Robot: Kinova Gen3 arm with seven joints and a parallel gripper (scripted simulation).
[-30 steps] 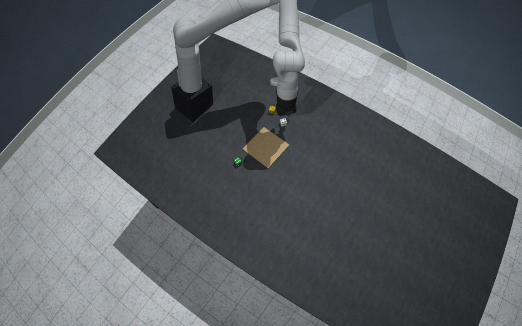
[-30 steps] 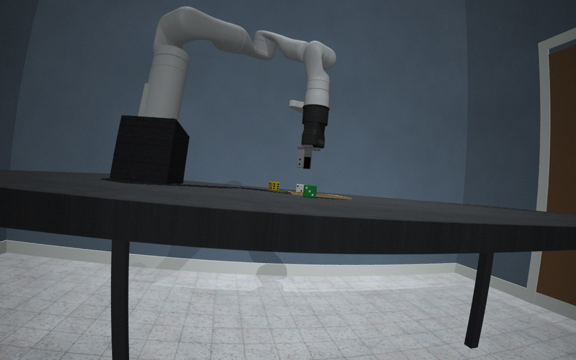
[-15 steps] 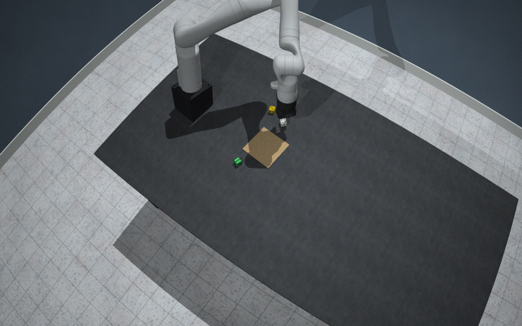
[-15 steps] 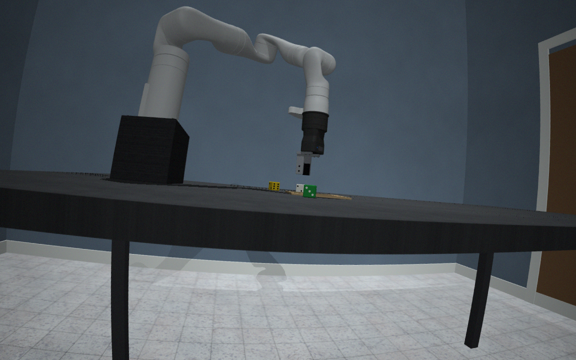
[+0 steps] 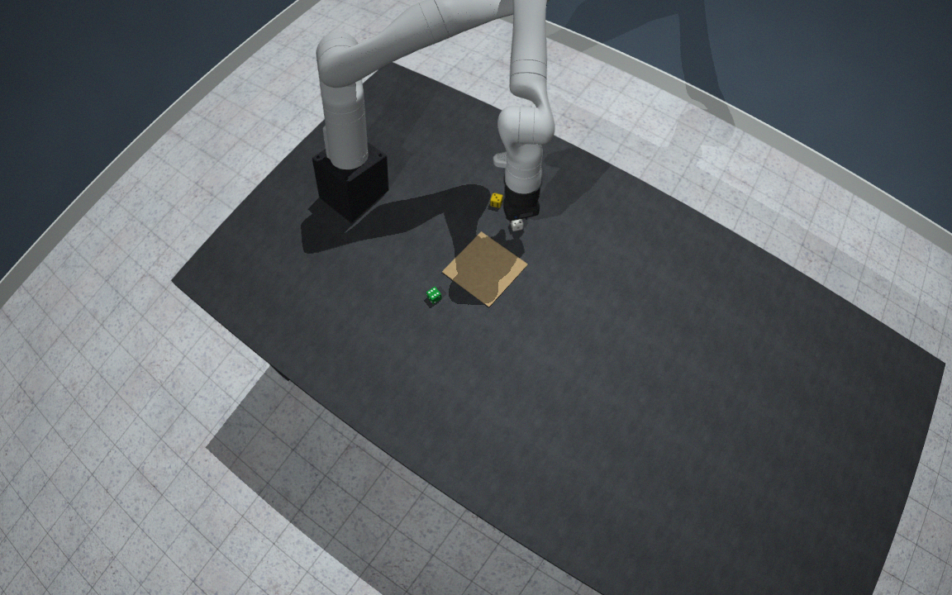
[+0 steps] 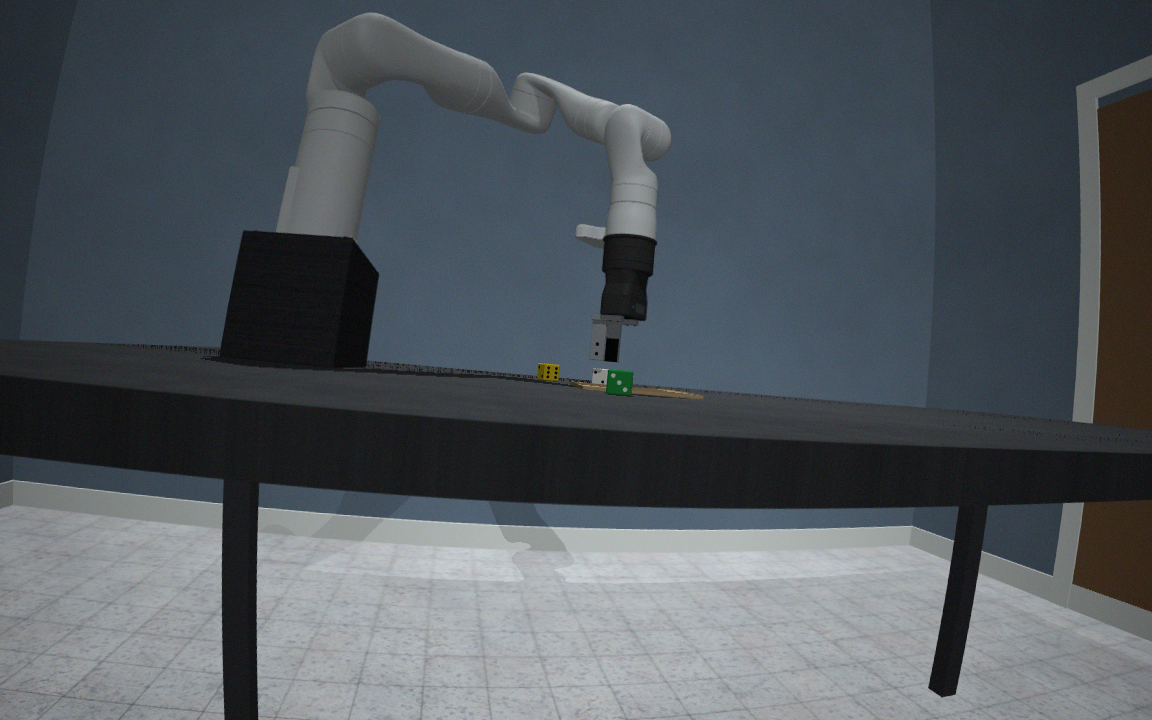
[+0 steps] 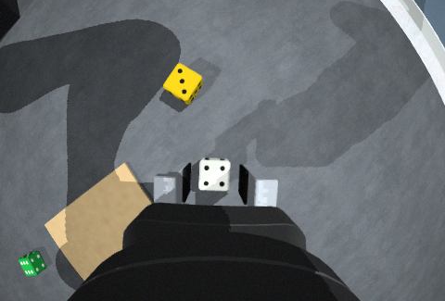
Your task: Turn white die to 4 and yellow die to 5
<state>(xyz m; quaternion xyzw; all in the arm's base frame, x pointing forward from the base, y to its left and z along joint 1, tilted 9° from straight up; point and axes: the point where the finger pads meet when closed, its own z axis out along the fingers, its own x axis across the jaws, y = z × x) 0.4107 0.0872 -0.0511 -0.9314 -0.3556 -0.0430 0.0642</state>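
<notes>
Now: hand 40 mm above the white die. From my hand the other things lie so: green die 260 mm to the right, 80 mm behind, 40 mm below; yellow die 70 mm behind, 40 mm to the left, 40 mm below; tan mat 140 mm to the right, 50 mm below, 10 mm behind.
</notes>
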